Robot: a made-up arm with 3 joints.
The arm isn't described. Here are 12 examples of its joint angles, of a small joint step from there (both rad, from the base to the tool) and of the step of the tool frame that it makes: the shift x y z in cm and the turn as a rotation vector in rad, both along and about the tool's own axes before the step.
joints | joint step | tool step
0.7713 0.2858 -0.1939 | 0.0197 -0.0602 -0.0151 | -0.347 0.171 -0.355 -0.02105 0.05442 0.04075
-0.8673 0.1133 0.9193 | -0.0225 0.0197 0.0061 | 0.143 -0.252 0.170 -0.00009 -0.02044 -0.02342
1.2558 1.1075 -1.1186 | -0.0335 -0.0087 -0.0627 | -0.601 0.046 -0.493 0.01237 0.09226 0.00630
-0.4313 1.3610 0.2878 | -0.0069 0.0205 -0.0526 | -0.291 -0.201 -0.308 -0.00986 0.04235 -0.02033
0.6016 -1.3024 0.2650 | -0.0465 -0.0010 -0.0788 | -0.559 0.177 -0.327 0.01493 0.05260 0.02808
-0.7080 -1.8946 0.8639 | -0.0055 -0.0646 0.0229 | -0.105 0.407 -0.150 0.04394 0.02218 0.02350
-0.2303 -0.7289 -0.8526 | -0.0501 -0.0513 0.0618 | 0.217 0.231 0.324 -0.01098 -0.04957 0.07776
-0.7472 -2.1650 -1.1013 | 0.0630 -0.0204 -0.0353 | -0.577 0.329 -0.235 0.03922 0.07876 0.01754
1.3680 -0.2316 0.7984 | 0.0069 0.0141 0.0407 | 0.308 -0.013 0.344 -0.01100 -0.04945 0.00217
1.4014 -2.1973 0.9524 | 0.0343 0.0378 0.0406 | 0.458 -0.462 0.379 -0.03180 -0.05680 -0.03607
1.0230 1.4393 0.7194 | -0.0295 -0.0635 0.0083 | -0.259 0.137 -0.498 0.02853 0.05966 0.00513
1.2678 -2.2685 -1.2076 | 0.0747 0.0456 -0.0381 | -0.354 0.610 -0.011 0.08963 0.04178 0.00474
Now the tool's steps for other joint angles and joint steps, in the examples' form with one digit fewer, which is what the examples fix.
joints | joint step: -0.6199 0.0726 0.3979 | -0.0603 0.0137 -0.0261
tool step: -0.09 -0.19 -0.04 0.0473 0.0174 -0.0349
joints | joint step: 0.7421 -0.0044 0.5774 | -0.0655 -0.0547 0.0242
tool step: 0.03 0.16 0.03 0.0846 0.0118 -0.0088
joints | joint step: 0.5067 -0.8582 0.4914 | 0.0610 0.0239 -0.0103
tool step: -0.02 -0.37 -0.28 -0.0633 0.0220 -0.0258
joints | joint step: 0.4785 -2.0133 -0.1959 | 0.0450 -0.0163 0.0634
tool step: 0.37 0.06 0.35 0.0285 -0.0299 -0.0164
